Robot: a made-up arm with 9 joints. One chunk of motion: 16 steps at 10 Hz.
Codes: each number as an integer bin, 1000 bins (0 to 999) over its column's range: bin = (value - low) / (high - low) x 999, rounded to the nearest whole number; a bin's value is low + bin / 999 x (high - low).
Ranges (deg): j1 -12..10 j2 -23..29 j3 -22..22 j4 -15..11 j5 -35..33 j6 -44..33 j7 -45..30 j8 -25..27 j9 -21..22
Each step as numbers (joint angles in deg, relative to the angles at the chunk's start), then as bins.
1 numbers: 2.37 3.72 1.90 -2.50 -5.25 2.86 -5.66 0.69 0.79
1 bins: 653 513 543 480 437 608 524 494 506
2 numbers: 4.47 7.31 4.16 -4.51 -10.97 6.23 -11.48 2.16 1.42
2 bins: 748 582 594 403 353 652 446 522 521
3 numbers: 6.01 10.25 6.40 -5.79 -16.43 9.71 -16.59 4.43 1.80
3 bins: 818 639 645 354 273 697 378 565 530
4 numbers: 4.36 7.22 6.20 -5.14 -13.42 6.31 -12.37 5.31 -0.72
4 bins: 743 581 640 379 317 653 435 582 471
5 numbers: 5.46 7.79 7.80 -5.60 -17.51 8.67 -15.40 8.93 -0.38
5 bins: 793 592 677 361 257 683 394 652 479
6 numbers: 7.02 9.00 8.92 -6.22 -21.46 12.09 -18.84 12.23 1.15
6 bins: 864 615 702 337 199 728 348 715 515
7 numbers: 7.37 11.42 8.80 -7.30 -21.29 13.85 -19.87 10.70 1.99
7 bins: 880 661 699 296 201 751 335 686 534
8 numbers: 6.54 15.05 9.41 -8.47 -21.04 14.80 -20.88 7.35 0.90
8 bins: 842 731 713 251 205 763 321 621 509
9 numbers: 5.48 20.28 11.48 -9.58 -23.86 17.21 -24.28 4.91 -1.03
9 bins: 794 831 760 208 164 794 276 575 464
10 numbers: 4.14 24.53 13.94 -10.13 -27.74 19.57 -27.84 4.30 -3.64
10 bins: 733 913 816 187 107 825 229 563 403
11 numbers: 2.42 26.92 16.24 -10.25 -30.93 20.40 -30.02 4.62 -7.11
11 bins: 655 959 868 183 60 836 200 569 323
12 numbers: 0.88 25.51 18.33 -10.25 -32.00 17.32 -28.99 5.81 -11.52
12 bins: 585 932 916 183 44 796 213 592 220
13 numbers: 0.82 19.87 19.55 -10.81 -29.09 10.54 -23.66 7.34 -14.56
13 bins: 582 824 943 161 87 708 284 621 150
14 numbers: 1.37 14.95 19.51 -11.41 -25.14 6.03 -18.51 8.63 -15.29
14 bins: 607 729 942 138 145 649 353 646 133
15 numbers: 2.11 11.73 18.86 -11.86 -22.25 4.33 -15.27 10.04 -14.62
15 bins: 641 667 928 121 187 627 396 673 148
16 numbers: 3.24 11.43 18.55 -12.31 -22.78 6.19 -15.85 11.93 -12.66
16 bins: 692 661 921 103 180 651 388 709 194
